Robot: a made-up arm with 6 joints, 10 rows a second.
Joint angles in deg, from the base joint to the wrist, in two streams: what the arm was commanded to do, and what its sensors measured. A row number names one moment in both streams.
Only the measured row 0 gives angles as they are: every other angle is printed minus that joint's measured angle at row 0.
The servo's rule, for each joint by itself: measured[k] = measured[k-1] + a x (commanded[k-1-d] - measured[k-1]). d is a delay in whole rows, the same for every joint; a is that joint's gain. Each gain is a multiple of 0.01, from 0.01 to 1. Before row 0 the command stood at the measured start. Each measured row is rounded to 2 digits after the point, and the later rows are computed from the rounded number. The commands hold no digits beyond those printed.
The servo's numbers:
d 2
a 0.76 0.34 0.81 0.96 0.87 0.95
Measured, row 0:
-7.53, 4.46, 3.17, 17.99, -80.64, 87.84
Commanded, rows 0 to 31:
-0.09, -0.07, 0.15, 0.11, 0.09, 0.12
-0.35, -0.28, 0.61, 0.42, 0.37, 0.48
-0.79, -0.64, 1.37, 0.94, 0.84, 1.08
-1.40, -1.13, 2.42, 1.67, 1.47, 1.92
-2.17, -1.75, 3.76, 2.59, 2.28, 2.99
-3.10, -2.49, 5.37, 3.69, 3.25, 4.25
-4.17, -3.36, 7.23, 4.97, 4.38, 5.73
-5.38, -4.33, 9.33, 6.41, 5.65, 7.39
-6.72, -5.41, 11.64, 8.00, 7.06, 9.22
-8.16, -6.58, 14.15, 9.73, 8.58, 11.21
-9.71, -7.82, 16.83, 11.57, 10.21, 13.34
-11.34, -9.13, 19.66, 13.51, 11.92, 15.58
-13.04, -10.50, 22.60, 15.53, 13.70, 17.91
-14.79, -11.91, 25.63, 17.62, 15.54, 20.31
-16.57, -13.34, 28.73, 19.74, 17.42, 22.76
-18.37, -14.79, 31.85, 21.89, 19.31, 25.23
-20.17, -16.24, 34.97, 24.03, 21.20, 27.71
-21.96, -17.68, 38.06, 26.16, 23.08, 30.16
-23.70, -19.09, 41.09, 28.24, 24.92, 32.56
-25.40, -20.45, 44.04, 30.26, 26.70, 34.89
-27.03, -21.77, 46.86, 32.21, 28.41, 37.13
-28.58, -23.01, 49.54, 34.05, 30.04, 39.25
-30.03, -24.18, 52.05, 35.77, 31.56, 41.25
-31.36, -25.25, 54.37, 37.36, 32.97, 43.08
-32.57, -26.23, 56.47, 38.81, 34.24, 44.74
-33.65, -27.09, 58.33, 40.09, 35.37, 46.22
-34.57, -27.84, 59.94, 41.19, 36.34, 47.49
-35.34, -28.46, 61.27, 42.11, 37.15, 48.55
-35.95, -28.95, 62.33, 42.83, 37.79, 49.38
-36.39, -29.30, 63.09, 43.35, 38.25, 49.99
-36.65, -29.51, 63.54, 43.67, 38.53, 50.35
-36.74, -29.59, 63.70, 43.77, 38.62, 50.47
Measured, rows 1 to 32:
0.00, 0.00, 0.00, 0.00, 0.00, 0.00
0.00, 0.00, 0.00, 0.00, 0.00, 0.00
-0.07, -0.02, 0.12, 0.11, 0.08, 0.11
-0.28, -0.11, 0.52, 0.41, 0.33, 0.46
-0.67, -0.29, 1.21, 0.92, 0.77, 1.05
-1.22, -0.58, 2.19, 1.64, 1.38, 1.88
-1.94, -0.98, 3.46, 2.55, 2.16, 2.93
-2.82, -1.49, 5.01, 3.64, 3.11, 4.18
-3.85, -2.13, 6.81, 4.92, 4.21, 5.65
-5.01, -2.88, 8.85, 6.35, 5.46, 7.30
-6.31, -3.74, 11.11, 7.93, 6.85, 9.12
-7.72, -4.71, 13.57, 9.66, 8.36, 11.11
-9.23, -5.77, 16.21, 11.49, 9.97, 13.23
-10.83, -6.91, 19.00, 13.43, 11.67, 15.46
-12.51, -8.13, 21.92, 15.45, 13.44, 17.79
-14.24, -9.42, 24.93, 17.53, 15.27, 20.18
-16.01, -10.75, 28.01, 19.65, 17.14, 22.63
-17.80, -12.12, 31.12, 21.80, 19.03, 25.10
-19.60, -13.52, 34.24, 23.94, 20.92, 27.58
-21.39, -14.93, 37.33, 26.07, 22.80, 30.03
-23.15, -16.34, 40.38, 28.15, 24.64, 32.43
-24.86, -17.74, 43.34, 30.18, 26.43, 34.77
-26.51, -19.11, 46.19, 32.13, 28.15, 37.01
-28.08, -20.44, 48.90, 33.97, 29.79, 39.14
-29.56, -21.71, 51.45, 35.70, 31.33, 41.14
-30.93, -22.91, 53.82, 37.29, 32.76, 42.98
-32.18, -24.04, 55.97, 38.75, 34.05, 44.65
-33.30, -25.08, 57.88, 40.04, 35.20, 46.14
-34.27, -26.02, 59.55, 41.14, 36.19, 47.42
-35.08, -26.85, 60.94, 42.07, 37.03, 48.49
-35.74, -27.56, 62.07, 42.80, 37.69, 49.34
-36.23, -28.15, 62.90, 43.33, 38.18, 49.96

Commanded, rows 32 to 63:
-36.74, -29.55, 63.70, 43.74, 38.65, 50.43
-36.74, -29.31, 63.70, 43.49, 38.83, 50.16
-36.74, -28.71, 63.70, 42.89, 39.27, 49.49
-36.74, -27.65, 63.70, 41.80, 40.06, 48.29
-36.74, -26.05, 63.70, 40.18, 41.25, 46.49
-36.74, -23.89, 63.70, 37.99, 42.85, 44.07
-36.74, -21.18, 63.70, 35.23, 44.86, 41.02
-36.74, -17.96, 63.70, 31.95, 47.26, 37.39
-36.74, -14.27, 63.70, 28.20, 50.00, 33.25
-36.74, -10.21, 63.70, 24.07, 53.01, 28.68
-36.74, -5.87, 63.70, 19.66, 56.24, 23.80
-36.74, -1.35, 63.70, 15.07, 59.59, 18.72
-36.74, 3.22, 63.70, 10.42, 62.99, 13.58
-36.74, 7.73, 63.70, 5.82, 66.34, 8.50
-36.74, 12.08, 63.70, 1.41, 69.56, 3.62
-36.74, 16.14, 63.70, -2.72, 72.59, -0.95
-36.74, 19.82, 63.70, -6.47, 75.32, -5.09
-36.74, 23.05, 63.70, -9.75, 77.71, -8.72
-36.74, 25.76, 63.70, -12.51, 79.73, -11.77
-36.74, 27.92, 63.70, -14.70, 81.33, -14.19
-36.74, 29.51, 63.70, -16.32, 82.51, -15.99
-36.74, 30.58, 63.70, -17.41, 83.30, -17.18
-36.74, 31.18, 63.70, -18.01, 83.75, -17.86
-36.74, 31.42, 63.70, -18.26, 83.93, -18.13
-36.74, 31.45, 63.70, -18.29, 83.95, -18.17
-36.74, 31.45, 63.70, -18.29, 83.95, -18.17
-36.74, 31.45, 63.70, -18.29, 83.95, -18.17
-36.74, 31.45, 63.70, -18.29, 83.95, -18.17
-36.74, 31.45, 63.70, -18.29, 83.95, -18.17
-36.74, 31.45, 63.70, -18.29, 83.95, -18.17
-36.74, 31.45, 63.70, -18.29, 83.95, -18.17
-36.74, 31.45, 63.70, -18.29, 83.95, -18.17
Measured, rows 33 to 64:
-36.55, -28.61, 63.42, 43.66, 38.48, 50.33
-36.69, -28.94, 63.65, 43.77, 38.60, 50.46
-36.73, -29.15, 63.69, 43.74, 38.64, 50.43
-36.74, -29.20, 63.70, 43.50, 38.81, 50.17
-36.74, -29.03, 63.70, 42.91, 39.21, 49.52
-36.74, -28.56, 63.70, 41.84, 39.95, 48.35
-36.74, -27.71, 63.70, 40.25, 41.08, 46.58
-36.74, -26.41, 63.70, 38.08, 42.62, 44.20
-36.74, -24.63, 63.70, 35.34, 44.57, 41.18
-36.74, -22.36, 63.70, 32.09, 46.91, 37.58
-36.74, -19.61, 63.70, 28.36, 49.60, 33.47
-36.74, -16.41, 63.70, 24.24, 52.57, 28.92
-36.74, -12.83, 63.70, 19.84, 55.76, 24.06
-36.74, -8.93, 63.70, 15.26, 59.09, 18.99
-36.74, -4.80, 63.70, 10.61, 62.48, 13.85
-36.74, -0.54, 63.70, 6.01, 65.84, 8.77
-36.74, 3.75, 63.70, 1.59, 69.08, 3.88
-36.74, 7.96, 63.70, -2.55, 72.13, -0.71
-36.74, 11.99, 63.70, -6.31, 74.91, -4.87
-36.74, 15.75, 63.70, -9.61, 77.35, -8.53
-36.74, 19.15, 63.70, -12.39, 79.42, -11.61
-36.74, 22.13, 63.70, -14.61, 81.08, -14.06
-36.74, 24.64, 63.70, -16.25, 82.32, -15.89
-36.74, 26.66, 63.70, -17.36, 83.17, -17.12
-36.74, 28.20, 63.70, -17.98, 83.67, -17.82
-36.74, 29.29, 63.70, -18.25, 83.90, -18.11
-36.74, 30.02, 63.70, -18.29, 83.94, -18.17
-36.74, 30.51, 63.70, -18.29, 83.95, -18.17
-36.74, 30.83, 63.70, -18.29, 83.95, -18.17
-36.74, 31.04, 63.70, -18.29, 83.95, -18.17
-36.74, 31.18, 63.70, -18.29, 83.95, -18.17
-36.74, 31.27, 63.70, -18.29, 83.95, -18.17

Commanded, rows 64 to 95:
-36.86, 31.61, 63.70, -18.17, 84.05, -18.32
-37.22, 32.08, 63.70, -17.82, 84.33, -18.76
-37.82, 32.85, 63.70, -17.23, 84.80, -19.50
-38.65, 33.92, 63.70, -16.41, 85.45, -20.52
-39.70, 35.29, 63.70, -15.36, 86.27, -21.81
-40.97, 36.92, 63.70, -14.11, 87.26, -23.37
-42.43, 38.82, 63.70, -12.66, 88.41, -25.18
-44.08, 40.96, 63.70, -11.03, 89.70, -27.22
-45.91, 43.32, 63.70, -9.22, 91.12, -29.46
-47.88, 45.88, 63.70, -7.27, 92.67, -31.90
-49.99, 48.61, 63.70, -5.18, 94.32, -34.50
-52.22, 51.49, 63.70, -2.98, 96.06, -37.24
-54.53, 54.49, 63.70, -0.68, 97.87, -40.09
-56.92, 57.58, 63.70, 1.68, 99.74, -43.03
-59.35, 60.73, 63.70, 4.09, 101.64, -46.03
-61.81, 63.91, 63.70, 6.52, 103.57, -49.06
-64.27, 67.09, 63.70, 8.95, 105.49, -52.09
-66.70, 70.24, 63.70, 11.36, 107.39, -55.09
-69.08, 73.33, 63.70, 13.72, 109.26, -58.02
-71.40, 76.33, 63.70, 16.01, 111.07, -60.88
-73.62, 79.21, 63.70, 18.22, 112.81, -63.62
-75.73, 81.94, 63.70, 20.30, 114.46, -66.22
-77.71, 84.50, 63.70, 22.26, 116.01, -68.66
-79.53, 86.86, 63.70, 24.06, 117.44, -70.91
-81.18, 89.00, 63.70, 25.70, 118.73, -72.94
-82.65, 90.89, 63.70, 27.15, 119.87, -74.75
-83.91, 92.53, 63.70, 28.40, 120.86, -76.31
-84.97, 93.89, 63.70, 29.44, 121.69, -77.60
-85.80, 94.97, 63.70, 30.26, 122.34, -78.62
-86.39, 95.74, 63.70, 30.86, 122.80, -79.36
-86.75, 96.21, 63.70, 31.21, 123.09, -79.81
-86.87, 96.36, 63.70, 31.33, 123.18, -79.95
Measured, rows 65 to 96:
-36.74, 31.33, 63.70, -18.29, 83.95, -18.17
-36.74, 31.37, 63.70, -18.29, 83.95, -18.17
-36.83, 31.45, 63.70, -18.17, 84.04, -18.31
-37.13, 31.66, 63.70, -17.83, 84.29, -18.74
-37.65, 32.06, 63.70, -17.25, 84.73, -19.46
-38.41, 32.69, 63.70, -16.44, 85.36, -20.47
-39.39, 33.57, 63.70, -15.40, 86.15, -21.74
-40.59, 34.71, 63.70, -14.16, 87.12, -23.29
-41.99, 36.11, 63.70, -12.72, 88.24, -25.09
-43.58, 37.76, 63.70, -11.10, 89.51, -27.11
-45.35, 39.65, 63.70, -9.30, 90.91, -29.34
-47.27, 41.77, 63.70, -7.35, 92.44, -31.77
-49.34, 44.10, 63.70, -5.27, 94.08, -34.36
-51.53, 46.61, 63.70, -3.07, 95.80, -37.10
-53.81, 49.29, 63.70, -0.78, 97.60, -39.94
-56.17, 52.11, 63.70, 1.58, 99.46, -42.88
-58.59, 55.04, 63.70, 3.99, 101.36, -45.87
-61.04, 58.06, 63.70, 6.42, 103.28, -48.90
-63.49, 61.13, 63.70, 8.85, 105.20, -51.93
-65.93, 64.23, 63.70, 11.26, 107.11, -54.93
-68.32, 67.32, 63.70, 13.62, 108.98, -57.87
-70.66, 70.38, 63.70, 15.91, 110.80, -60.73
-72.91, 73.38, 63.70, 18.13, 112.55, -63.48
-75.05, 76.29, 63.70, 20.21, 114.21, -66.08
-77.07, 79.08, 63.70, 22.18, 115.78, -68.53
-78.94, 81.73, 63.70, 23.98, 117.22, -70.79
-80.64, 84.20, 63.70, 25.63, 118.53, -72.83
-82.17, 86.47, 63.70, 27.09, 119.70, -74.65
-83.49, 88.53, 63.70, 28.35, 120.71, -76.23
-84.61, 90.35, 63.70, 29.40, 121.56, -77.53
-85.51, 91.92, 63.70, 30.23, 122.24, -78.57
-86.18, 93.22, 63.70, 30.83, 122.73, -79.32

